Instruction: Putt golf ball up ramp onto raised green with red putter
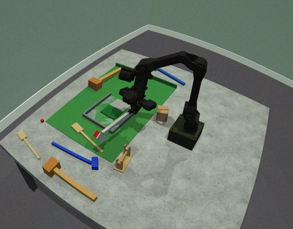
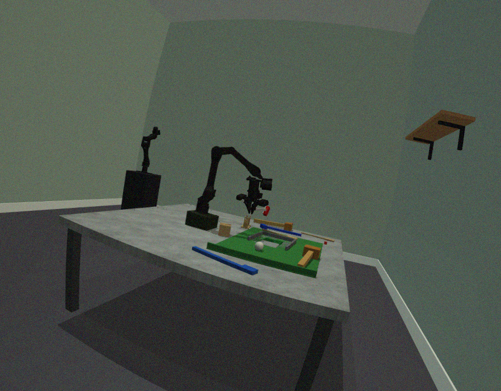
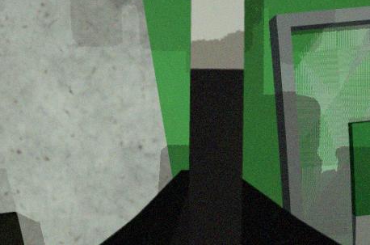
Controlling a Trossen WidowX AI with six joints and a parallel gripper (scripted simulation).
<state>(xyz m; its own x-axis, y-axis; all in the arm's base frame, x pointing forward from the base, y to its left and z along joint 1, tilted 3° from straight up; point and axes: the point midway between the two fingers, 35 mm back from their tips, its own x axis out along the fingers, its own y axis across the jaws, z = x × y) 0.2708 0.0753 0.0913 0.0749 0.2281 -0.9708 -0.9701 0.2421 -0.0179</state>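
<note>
My gripper tip is 9 cm past the tan cube, 17 cm to the left of it and 9 cm above it. The rest, counted from my gripper tip: red putter (2 cm ahead, 11 cm to the left, 2 cm above); then wooden stand (5 cm behind, 20 cm to the left, 9 cm below); then grey frame (17 cm ahead, 5 cm to the right, 11 cm below).
</note>
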